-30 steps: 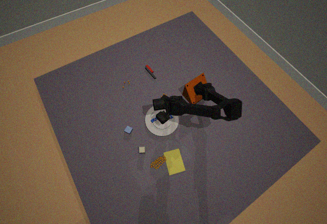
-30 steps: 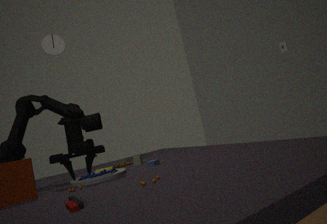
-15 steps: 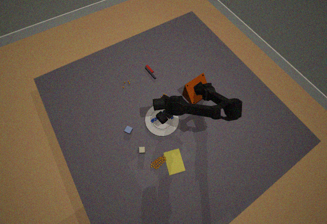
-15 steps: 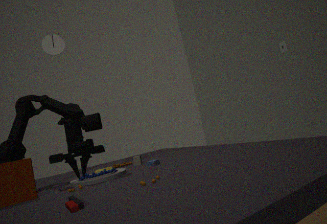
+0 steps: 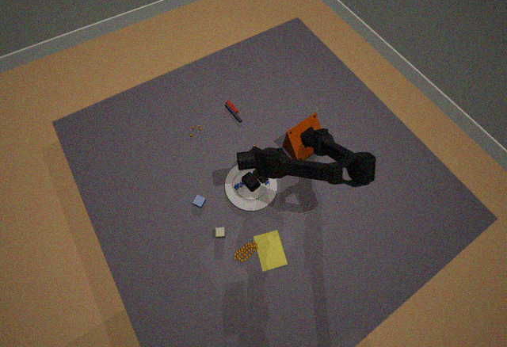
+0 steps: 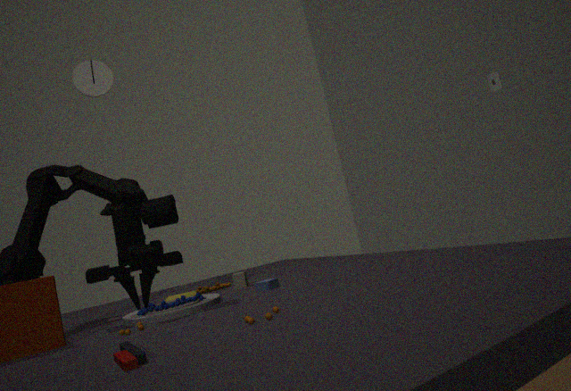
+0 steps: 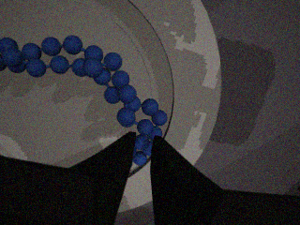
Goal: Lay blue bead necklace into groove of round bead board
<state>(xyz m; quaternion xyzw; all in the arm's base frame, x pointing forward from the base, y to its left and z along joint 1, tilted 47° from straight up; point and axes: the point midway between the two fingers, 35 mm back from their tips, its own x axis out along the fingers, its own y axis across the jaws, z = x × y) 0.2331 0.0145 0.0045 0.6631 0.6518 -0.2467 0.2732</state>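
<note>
Now: gripper tip 60 mm short of the round white bead board, 10 mm to the left of it and 10 mm above it. From my gripper tip the other things lie so: cream cube 250 mm ahead, 60 mm to the left; then yellow sheet 220 mm to the left, 150 mm ahead, 20 mm below; then light blue cube 250 mm ahead, 80 mm to the right, 10 mm below.
</note>
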